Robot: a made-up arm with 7 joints.
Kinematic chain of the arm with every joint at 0, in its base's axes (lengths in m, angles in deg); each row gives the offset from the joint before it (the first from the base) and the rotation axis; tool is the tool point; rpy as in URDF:
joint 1: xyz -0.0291 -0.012 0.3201 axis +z
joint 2: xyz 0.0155 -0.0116 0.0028 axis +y
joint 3: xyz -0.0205 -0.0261 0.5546 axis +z
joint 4: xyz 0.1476 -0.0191 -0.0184 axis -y
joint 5: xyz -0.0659 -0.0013 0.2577 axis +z
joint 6: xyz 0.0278 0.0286 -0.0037 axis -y
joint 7: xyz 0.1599 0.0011 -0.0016 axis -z
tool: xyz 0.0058 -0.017 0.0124 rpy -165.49 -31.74 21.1
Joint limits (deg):
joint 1: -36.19..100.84
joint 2: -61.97..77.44
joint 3: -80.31..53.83
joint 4: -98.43..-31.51
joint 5: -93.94..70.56
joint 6: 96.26..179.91
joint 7: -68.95..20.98
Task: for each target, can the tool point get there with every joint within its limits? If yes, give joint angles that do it. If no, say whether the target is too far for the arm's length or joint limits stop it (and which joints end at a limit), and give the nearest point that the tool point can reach.
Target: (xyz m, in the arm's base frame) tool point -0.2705 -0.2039 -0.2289
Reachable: no: joint limits stop it (at a limit: joint 1, joint 2, joint 4, joint 5, joint 7) | nearest point 0.3021 -0.6077 -0.0469 | short by 0.724 m
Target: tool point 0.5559 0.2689 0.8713
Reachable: yes | joints 14.33 29.31 9.19 -57.90 -61.63 170.07 -31.69
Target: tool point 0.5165 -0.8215 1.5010
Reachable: no: too far | nearest point 0.3349 -0.5521 1.1015 | short by 0.515 m
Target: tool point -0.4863 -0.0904 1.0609
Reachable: yes | joints -5.52 -49.57 -34.46 -55.78 -36.68 169.60 -62.05
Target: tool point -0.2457 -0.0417 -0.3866
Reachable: no: joint limits stop it (at a limit: joint 1, joint 2, joint 4, joint 5, joint 6, joint 7) | nearest point -0.3021 0.5739 -0.0775 | short by 0.691 m
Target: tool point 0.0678 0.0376 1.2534
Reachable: yes | joints 15.45 -13.27 13.31 -54.45 5.09 142.09 -11.22
